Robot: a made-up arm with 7 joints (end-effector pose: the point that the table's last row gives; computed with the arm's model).
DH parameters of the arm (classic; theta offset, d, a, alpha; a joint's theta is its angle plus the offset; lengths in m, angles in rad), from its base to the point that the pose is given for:
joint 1: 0 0.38 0 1.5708
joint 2: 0 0.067 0 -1.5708
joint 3: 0 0.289 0.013 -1.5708
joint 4: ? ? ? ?
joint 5: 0 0.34 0 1.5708
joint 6: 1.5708 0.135 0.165 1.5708
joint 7: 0 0.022 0 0
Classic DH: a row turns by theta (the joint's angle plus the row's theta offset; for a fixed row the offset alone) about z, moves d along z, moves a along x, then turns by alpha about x.
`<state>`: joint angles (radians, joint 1 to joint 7).
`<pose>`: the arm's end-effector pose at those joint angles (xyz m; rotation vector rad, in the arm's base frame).
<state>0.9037 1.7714 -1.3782 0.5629 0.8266 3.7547 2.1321</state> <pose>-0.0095 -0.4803 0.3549 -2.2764 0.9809 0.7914</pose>
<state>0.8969 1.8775 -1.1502 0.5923 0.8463 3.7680 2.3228</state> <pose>-0.0278 -0.4752 0.3689 -2.2448 1.1631 0.5182</pose>
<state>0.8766 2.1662 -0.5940 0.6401 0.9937 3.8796 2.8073</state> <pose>-0.1488 -0.4408 0.3713 -1.7159 1.4407 -0.1446</pose>
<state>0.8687 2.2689 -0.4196 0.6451 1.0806 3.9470 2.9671</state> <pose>-0.2093 -0.4142 0.3478 -1.4565 1.4156 -0.3056</pose>
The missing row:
joint 4: 0 0.043 -0.018 1.5708
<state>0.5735 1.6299 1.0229 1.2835 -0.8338 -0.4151 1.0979</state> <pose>-0.5658 -0.0488 0.6852 -1.2984 0.4609 -2.3416</pose>
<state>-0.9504 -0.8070 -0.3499 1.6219 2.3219 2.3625 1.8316</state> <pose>0.0493 -0.2640 0.2799 2.5869 0.9961 -1.1684</pose>
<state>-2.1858 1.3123 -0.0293 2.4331 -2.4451 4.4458 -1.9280</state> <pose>0.0478 0.1187 0.7875 -0.3893 2.2429 0.5910</pose>
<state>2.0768 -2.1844 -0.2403 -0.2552 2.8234 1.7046 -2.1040</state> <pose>-0.2481 0.3981 -0.1077 -1.4524 -1.4759 -0.3703</pose>
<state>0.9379 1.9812 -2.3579 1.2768 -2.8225 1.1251 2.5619</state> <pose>0.2825 -0.5182 0.0916 1.1123 -2.7156 0.8806</pose>
